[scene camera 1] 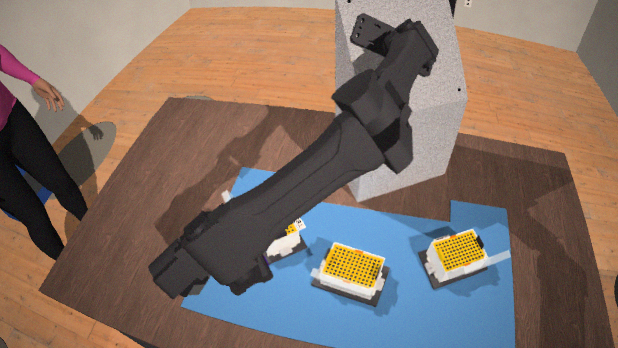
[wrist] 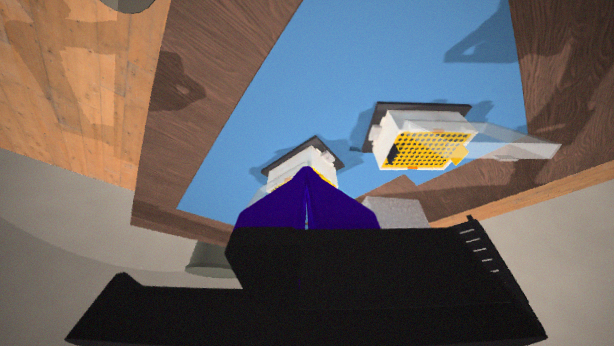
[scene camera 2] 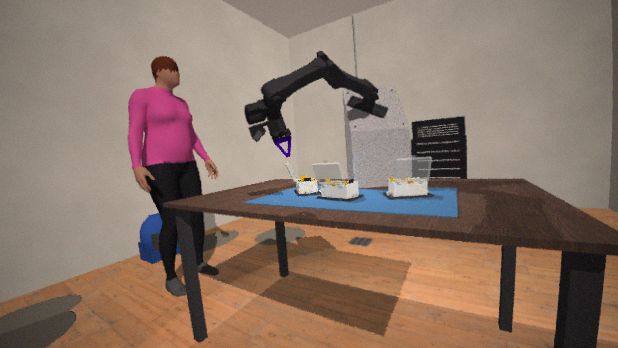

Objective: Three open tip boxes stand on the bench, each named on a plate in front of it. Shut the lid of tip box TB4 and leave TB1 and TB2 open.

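Seen in the pictures: gripper, fingertip midpoint: (scene camera 1: 261,277) (wrist: 306,173) (scene camera 2: 288,156); arm's base, link origin: (scene camera 1: 394,45) (scene camera 2: 367,107).
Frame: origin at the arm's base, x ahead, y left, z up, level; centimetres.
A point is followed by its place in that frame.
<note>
Tip box TB4 (scene camera 1: 283,245) {x 35.3, y -10.0, z -36.8 cm} (scene camera 2: 306,187) {x 36.0, y -10.5, z -36.1 cm} is at the left end of the row, partly hidden by the arm in scene camera 1. Its clear lid (scene camera 2: 291,171) {x 41.1, y -13.9, z -28.4 cm} stands open, leaning back. A small plate (scene camera 1: 299,223) {x 26.7, y -10.8, z -39.2 cm} is beside it. The middle box (scene camera 1: 351,270) (scene camera 2: 340,190) {x 38.2, y 11.0, z -35.6 cm} (wrist: 300,161) {x 41.0, y 2.7, z -33.0 cm} and the right box (scene camera 1: 459,254) (scene camera 2: 407,188) (wrist: 425,145) have yellow racks and open lids; I cannot read which is TB1 or TB2. My gripper (scene camera 2: 287,155) {x 49.9, y -4.0, z -21.7 cm} (wrist: 306,173) {x 49.9, y -4.0, z -21.7 cm} is shut and empty, its purple tips just above TB4's lid edge in scene camera 2. TB4 is hidden in the wrist view.
The boxes stand on a blue mat (scene camera 1: 425,320) {x 37.1, y 27.3, z -39.4 cm} (scene camera 2: 445,205) {x 29.6, y 45.0, z -39.4 cm} (wrist: 320,65) {x 50.0, y -6.5, z -39.4 cm} on a brown table (scene camera 1: 195,130) {x 11.2, y -60.7, z -39.8 cm} (scene camera 2: 500,220) {x 37.8, y 60.0, z -39.7 cm}. A grey pedestal (scene camera 1: 410,145) (scene camera 2: 377,150) {x 4.7, y 7.4, z -22.1 cm} carries the arm at the back. A person in pink (scene camera 2: 162,130) stands beyond the table's left end.
</note>
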